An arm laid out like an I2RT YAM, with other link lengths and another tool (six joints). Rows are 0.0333 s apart.
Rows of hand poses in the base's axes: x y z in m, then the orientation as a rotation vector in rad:
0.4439 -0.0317 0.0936 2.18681 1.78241 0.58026
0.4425 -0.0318 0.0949 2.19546 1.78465 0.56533
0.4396 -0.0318 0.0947 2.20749 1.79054 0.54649
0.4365 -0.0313 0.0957 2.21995 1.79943 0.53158
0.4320 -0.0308 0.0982 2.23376 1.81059 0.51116
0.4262 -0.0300 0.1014 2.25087 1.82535 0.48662
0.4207 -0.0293 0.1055 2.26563 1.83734 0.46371
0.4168 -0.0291 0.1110 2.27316 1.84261 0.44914
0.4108 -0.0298 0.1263 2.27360 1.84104 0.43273
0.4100 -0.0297 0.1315 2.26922 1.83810 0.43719
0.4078 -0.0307 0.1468 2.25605 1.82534 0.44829
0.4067 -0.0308 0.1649 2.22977 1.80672 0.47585
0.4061 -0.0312 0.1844 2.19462 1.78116 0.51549
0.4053 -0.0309 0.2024 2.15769 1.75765 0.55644
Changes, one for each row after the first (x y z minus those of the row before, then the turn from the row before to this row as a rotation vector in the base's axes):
-0.0014 -0.0001 0.0013 -0.00238 0.01193 -0.00291
-0.0029 0.0000 -0.0002 -0.00128 0.01705 -0.00202
-0.0031 0.0005 0.0010 0.00221 0.01699 0.00023
-0.0045 0.0005 0.0025 0.00089 0.02101 0.00068
-0.0058 0.0008 0.0032 0.00209 0.02612 0.00155
-0.0055 0.0007 0.0041 0.00089 0.02295 0.00077
-0.0039 0.0002 0.0055 -0.00126 0.01258 -0.00035
-0.0060 -0.0007 0.0153 -0.00889 0.00660 -0.00243
-0.0008 0.0001 0.0052 -0.00139 -0.00557 -0.00003
-0.0022 -0.0010 0.0153 -0.00670 -0.01743 -0.00265
-0.0011 -0.0001 0.0181 -0.00783 -0.03424 -0.00058
-0.0006 -0.0004 0.0195 -0.00844 -0.04735 -0.00070
-0.0008 0.0003 0.0180 -0.00726 -0.04805 0.00153

